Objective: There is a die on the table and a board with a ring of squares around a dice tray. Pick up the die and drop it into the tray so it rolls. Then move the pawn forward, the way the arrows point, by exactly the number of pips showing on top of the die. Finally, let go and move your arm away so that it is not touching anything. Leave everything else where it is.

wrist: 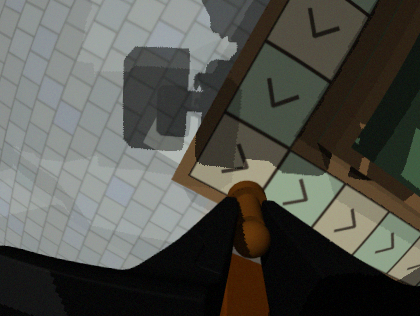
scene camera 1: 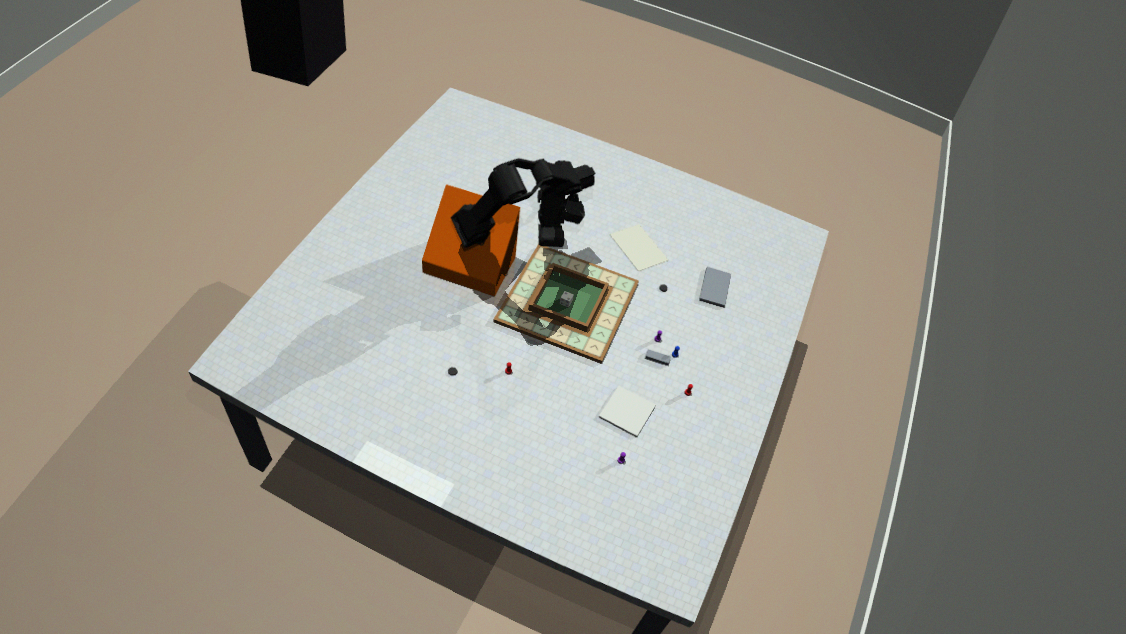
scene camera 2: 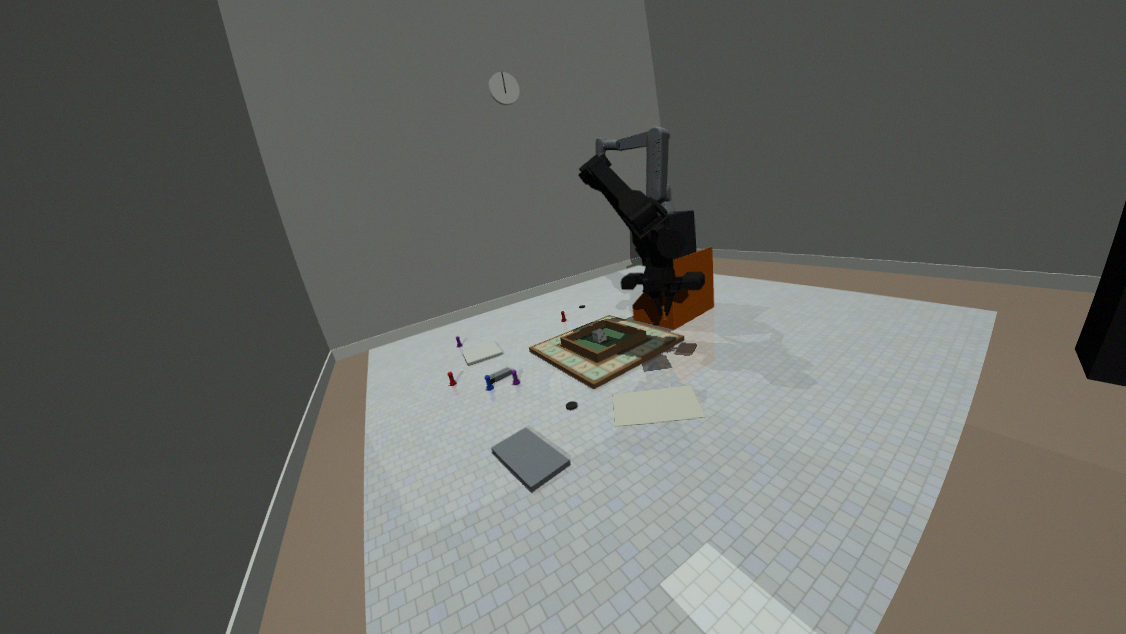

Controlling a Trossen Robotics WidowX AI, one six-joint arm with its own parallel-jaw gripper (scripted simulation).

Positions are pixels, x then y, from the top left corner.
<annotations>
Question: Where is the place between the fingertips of the gripper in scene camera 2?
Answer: At 664, 315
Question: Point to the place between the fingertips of the gripper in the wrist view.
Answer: At 247, 209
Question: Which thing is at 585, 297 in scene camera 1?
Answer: A green dice tray.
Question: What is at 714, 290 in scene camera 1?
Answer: A grey slab.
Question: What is the gripper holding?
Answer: An orange pawn.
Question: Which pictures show the grey slab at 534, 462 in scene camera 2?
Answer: Scene camera 1 and scene camera 2 only.
</annotations>
